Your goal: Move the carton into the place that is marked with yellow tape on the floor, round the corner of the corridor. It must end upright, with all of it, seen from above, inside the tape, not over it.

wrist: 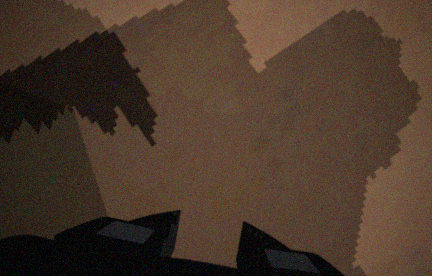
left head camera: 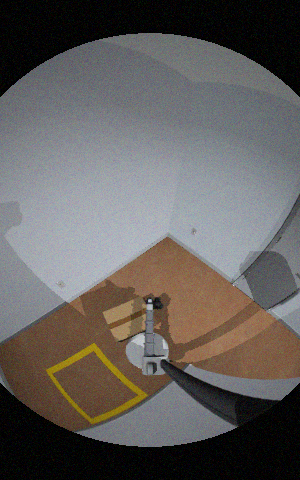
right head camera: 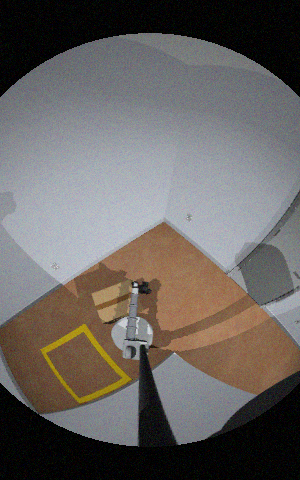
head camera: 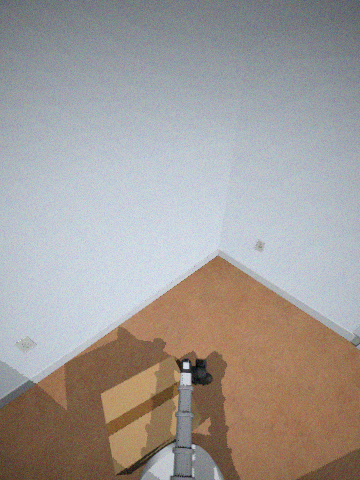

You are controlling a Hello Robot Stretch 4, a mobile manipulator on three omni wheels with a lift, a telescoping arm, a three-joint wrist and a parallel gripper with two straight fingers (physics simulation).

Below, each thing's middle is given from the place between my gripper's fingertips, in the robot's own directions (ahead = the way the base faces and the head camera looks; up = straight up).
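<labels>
Carton (head camera: 140, 417): 17 cm behind my hand, 26 cm to the left of it, 6 cm above it.
</labels>
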